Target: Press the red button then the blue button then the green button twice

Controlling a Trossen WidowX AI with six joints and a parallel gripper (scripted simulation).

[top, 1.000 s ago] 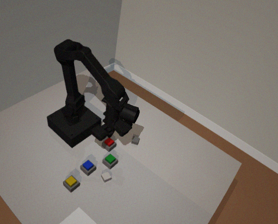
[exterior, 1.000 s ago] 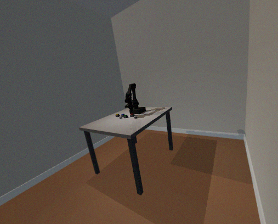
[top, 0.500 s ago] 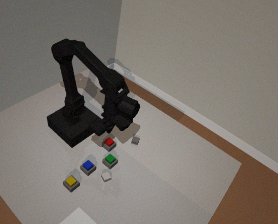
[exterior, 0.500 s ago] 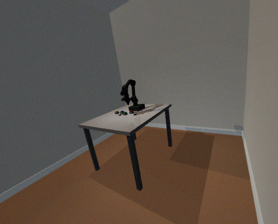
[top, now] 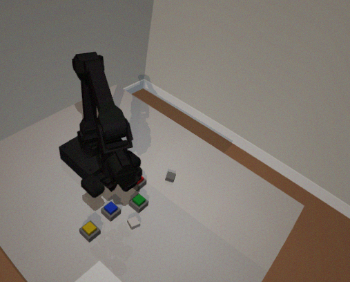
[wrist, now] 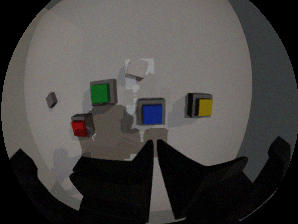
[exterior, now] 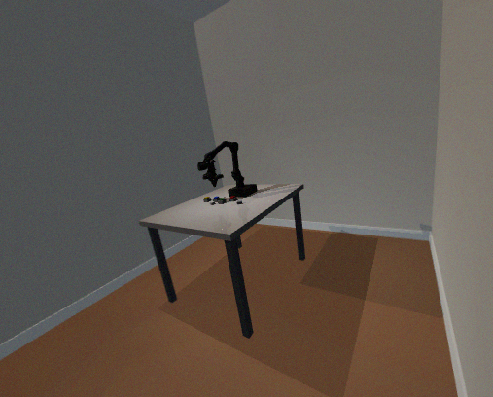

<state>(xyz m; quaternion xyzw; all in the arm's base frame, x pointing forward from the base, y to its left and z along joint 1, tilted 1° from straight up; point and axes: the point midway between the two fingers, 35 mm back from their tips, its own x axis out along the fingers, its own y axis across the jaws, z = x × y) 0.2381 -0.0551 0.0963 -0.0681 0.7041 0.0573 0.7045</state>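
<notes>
The blue button lies 90 mm below my gripper tip. Round my gripper tip: green button 30 mm ahead, 90 mm to the left, 90 mm below; then white block 80 mm ahead, 40 mm to the left, 120 mm below; then yellow button 30 mm ahead, 100 mm to the right, 90 mm below.
</notes>
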